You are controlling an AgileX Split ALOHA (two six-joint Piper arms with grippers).
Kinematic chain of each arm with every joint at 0, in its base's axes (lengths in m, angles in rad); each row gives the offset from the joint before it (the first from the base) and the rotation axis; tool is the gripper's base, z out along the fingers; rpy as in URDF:
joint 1: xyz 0 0 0.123 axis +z
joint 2: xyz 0 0 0 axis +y
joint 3: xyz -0.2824 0 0.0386 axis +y
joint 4: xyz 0.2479 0 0.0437 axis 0.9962 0 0.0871
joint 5: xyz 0 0 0 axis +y
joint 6: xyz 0.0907 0 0.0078 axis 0.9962 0 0.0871
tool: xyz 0 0 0 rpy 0 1.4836 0
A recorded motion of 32 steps. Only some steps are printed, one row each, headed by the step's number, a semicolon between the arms.
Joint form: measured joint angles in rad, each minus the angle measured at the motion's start. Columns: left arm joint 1, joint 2, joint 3, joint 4, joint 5, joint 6; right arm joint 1, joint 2, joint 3, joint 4, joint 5, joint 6.
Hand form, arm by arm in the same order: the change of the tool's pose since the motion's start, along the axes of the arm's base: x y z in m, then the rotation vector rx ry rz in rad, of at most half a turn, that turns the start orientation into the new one. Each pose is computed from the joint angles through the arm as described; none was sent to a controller.
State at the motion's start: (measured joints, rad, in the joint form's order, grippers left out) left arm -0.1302 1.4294 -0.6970 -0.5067 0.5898 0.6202; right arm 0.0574 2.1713 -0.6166 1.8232 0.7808 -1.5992
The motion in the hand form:
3: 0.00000 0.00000 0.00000 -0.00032 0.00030 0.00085; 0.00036 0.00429 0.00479 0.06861 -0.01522 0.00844
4: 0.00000 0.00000 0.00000 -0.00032 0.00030 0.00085; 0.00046 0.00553 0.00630 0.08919 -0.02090 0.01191
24: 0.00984 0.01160 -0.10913 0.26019 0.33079 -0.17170; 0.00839 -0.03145 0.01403 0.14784 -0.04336 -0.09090
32: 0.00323 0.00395 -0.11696 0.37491 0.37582 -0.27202; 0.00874 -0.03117 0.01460 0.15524 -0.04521 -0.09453
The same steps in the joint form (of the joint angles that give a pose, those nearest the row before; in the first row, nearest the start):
3: 0.0000 0.0000 0.0000 0.0000 0.0000 -0.0010; 0.0000 0.0000 0.0000 0.0000 0.0708 -0.0021
4: 0.0000 0.0000 0.0000 0.0000 0.0000 -0.0010; 0.0000 0.0000 0.0000 0.0000 0.0923 -0.0041
24: -0.0122 0.4177 0.0028 0.3125 -0.0705 -0.0632; -0.1580 -0.0130 -0.0009 -0.0577 0.1571 0.0116
32: -0.0802 0.4477 0.0028 0.4997 -0.0393 -0.1865; -0.1580 -0.0130 -0.0009 -0.0534 0.1643 0.0119

